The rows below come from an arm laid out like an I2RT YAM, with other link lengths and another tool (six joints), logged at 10 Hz.
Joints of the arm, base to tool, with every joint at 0 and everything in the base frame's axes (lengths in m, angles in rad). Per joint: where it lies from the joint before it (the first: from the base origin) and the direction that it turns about. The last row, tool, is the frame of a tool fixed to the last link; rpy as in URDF.
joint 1: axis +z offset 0 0 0.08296
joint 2: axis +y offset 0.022 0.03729 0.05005
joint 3: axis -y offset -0.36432 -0.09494 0
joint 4: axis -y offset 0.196 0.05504 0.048
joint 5: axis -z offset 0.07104 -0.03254 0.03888
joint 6: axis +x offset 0.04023 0 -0.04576
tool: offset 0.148 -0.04 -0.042 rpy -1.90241 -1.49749 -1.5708
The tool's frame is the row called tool.
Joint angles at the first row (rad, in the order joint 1, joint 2, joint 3, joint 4, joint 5, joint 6):
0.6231, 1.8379, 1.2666, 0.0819, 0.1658, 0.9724
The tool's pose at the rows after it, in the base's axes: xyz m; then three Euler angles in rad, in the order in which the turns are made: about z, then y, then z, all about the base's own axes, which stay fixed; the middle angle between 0 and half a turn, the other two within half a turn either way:
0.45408, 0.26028, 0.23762, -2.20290, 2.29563, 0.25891
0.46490, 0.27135, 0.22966, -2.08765, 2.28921, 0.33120
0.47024, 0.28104, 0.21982, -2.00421, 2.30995, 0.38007
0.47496, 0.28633, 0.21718, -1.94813, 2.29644, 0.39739
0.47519, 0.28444, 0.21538, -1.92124, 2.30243, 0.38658
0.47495, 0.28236, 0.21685, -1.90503, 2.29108, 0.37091
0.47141, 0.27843, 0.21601, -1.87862, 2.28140, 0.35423
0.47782, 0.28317, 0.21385, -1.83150, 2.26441, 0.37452
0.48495, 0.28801, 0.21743, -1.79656, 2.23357, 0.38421
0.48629, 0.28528, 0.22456, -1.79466, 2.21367, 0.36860
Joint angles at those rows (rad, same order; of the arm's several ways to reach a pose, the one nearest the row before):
0.5977, 1.8644, 1.2427, 0.1739, 0.1119, 1.0390
0.5800, 1.9072, 1.2349, 0.2497, 0.0653, 1.1069
0.5746, 1.9454, 1.2502, 0.2629, 0.0395, 1.1669
0.5748, 1.9627, 1.2383, 0.3114, 0.0423, 1.2104
0.5751, 1.9625, 1.2292, 0.3165, 0.0603, 1.2411
0.5782, 1.9551, 1.2076, 0.3427, 0.0836, 1.2619
0.5829, 1.9420, 1.1626, 0.3853, 0.1125, 1.2931
0.5787, 1.9638, 1.1572, 0.4334, 0.1063, 1.3247
0.5783, 1.9788, 1.1580, 0.4806, 0.1101, 1.3482
0.5783, 1.9672, 1.1522, 0.4942, 0.1268, 1.3513

